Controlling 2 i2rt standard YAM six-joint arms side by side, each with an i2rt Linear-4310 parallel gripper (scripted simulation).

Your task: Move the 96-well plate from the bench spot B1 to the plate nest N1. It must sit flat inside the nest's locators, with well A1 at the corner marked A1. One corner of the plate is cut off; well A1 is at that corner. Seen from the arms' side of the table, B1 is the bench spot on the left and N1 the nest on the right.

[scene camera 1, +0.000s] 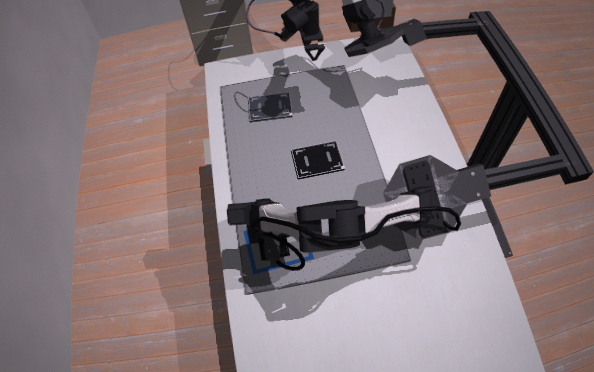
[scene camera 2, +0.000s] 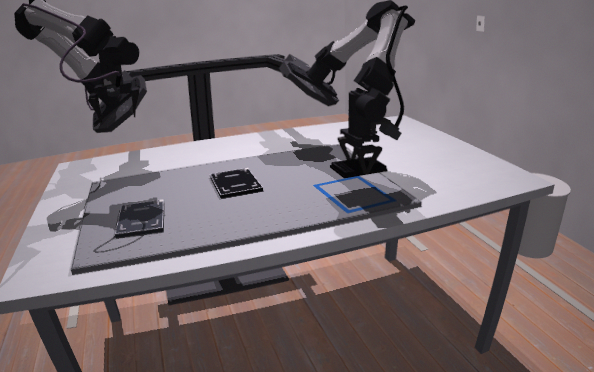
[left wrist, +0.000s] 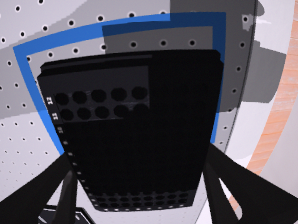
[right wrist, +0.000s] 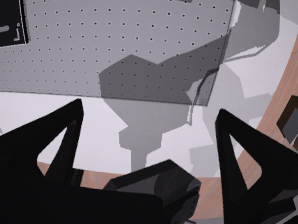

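My left gripper (scene camera 2: 358, 168) is visible, the same gripper also at (left wrist: 137, 151). My right gripper (right wrist: 151, 110) is visible too. A black 96-well plate (left wrist: 119, 167) is present; in the right wrist view the plate is out of frame.
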